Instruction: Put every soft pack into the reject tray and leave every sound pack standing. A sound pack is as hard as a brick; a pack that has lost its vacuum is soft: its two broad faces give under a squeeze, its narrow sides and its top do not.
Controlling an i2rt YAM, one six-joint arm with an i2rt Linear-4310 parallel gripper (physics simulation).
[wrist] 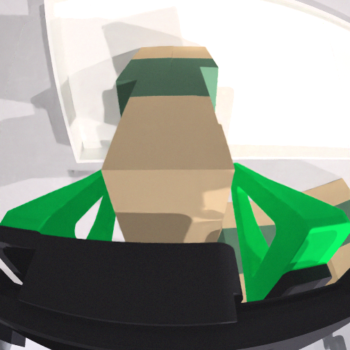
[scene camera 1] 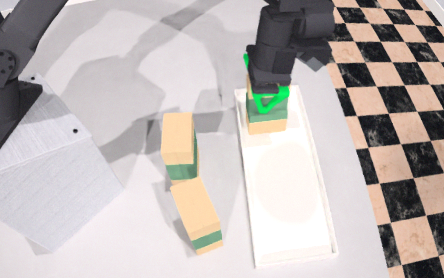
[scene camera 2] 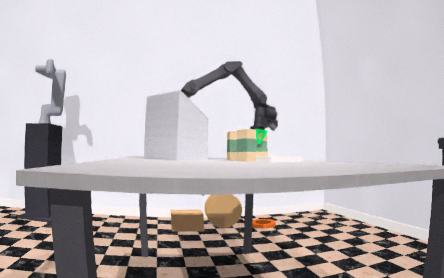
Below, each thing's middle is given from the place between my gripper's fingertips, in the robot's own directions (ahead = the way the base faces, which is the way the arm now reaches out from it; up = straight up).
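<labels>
Position of my hand relative to the white reject tray (scene camera 1: 290,218): 50 mm short of it, 110 mm to the left of it, 70 mm above it.
</labels>
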